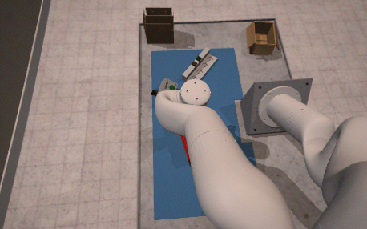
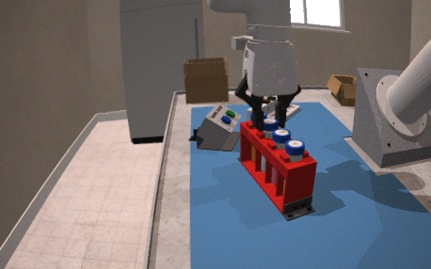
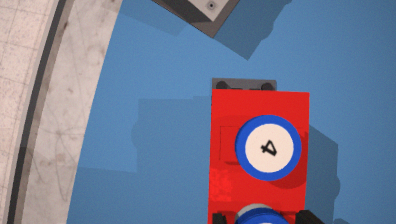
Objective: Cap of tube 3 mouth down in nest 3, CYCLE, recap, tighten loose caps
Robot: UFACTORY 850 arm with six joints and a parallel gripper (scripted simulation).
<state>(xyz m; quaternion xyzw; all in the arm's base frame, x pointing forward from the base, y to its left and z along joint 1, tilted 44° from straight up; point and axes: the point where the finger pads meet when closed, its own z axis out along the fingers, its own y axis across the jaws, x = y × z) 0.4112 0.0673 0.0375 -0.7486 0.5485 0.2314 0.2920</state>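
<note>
Now: the blue cap 10 mm below my hand. Round my hand: blue key: 80 mm ahead, 170 mm to the right, 60 mm below; grey key housing: 80 mm ahead, 190 mm to the right, 80 mm below; cap marked 4: 10 mm ahead, 50 mm to the right, 20 mm below.
</note>
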